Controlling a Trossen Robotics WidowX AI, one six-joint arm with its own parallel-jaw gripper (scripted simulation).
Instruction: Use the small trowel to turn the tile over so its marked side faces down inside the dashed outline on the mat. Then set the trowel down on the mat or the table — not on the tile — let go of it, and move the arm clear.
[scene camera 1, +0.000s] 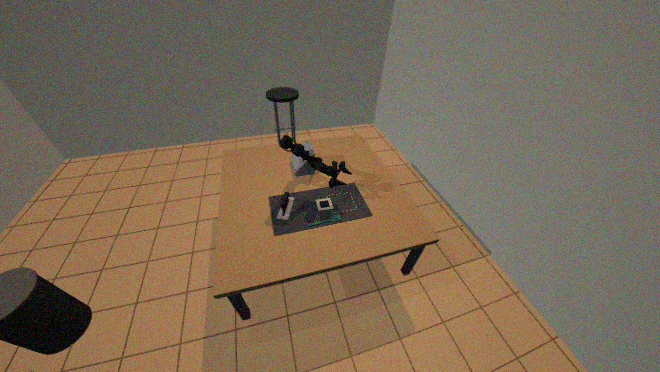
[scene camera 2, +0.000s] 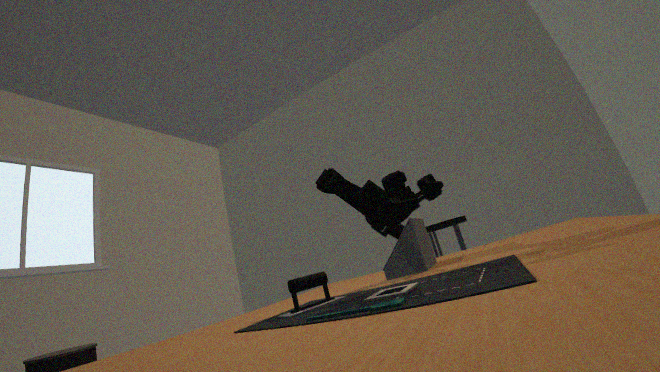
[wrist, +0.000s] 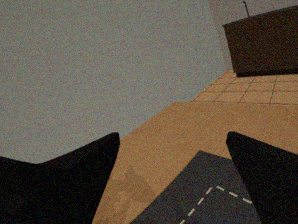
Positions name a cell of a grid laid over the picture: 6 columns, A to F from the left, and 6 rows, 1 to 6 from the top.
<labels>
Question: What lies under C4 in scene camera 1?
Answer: A dark mat.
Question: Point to my gripper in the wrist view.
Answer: At D4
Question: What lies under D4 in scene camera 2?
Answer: My gripper.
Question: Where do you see a dark mat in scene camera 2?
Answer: E5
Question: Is my gripper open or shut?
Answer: Open.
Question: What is my gripper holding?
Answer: Nothing.
</labels>
